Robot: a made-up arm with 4 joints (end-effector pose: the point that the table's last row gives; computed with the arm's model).
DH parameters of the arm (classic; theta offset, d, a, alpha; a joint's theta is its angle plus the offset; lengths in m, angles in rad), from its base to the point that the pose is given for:
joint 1: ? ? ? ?
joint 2: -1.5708 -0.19 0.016 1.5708
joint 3: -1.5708 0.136 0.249 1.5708
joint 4: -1.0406 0 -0.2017 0
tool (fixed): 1.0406 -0.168 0 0
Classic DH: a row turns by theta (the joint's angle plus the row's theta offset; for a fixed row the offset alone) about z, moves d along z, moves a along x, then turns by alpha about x.
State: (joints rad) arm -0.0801 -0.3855 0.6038 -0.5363
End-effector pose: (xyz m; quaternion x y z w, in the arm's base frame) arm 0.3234 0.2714 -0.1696 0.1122 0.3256 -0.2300 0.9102
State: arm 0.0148 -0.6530 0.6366 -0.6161
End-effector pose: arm 0.2994 0.3321 -0.0630 0.1976 0.3763 -0.1705 0.8890
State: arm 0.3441 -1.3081 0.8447 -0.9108
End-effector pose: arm 0.1575 0.3890 0.1942 0.2583 0.5891 0.0371 0.7647
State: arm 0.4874 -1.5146 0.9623 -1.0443
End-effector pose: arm 0.0877 0.3709 0.2668 0.2058 0.6645 0.1286 0.7068
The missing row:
joint 1: -1.5708 -0.022 0.128 1.5708
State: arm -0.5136 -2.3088 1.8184 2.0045
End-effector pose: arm -0.0200 -0.0238 0.0265 -0.4761 0.4369 -0.6988 0.3069
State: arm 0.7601 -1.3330 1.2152 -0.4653
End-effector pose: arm -0.0814 0.2521 0.2361 0.1572 0.6590 0.4439 0.5865
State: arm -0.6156 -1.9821 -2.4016 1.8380
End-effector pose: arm 0.0147 -0.3662 -0.1020 -0.3788 -0.4570 -0.5251 0.6098
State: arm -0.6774 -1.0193 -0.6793 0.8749
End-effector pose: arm 0.2975 -0.1638 0.0618 0.1245 -0.5298 -0.0806 0.8351
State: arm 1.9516 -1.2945 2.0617 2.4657
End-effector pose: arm 0.0413 -0.0500 -0.1188 -0.4738 -0.5830 -0.0215 0.6597
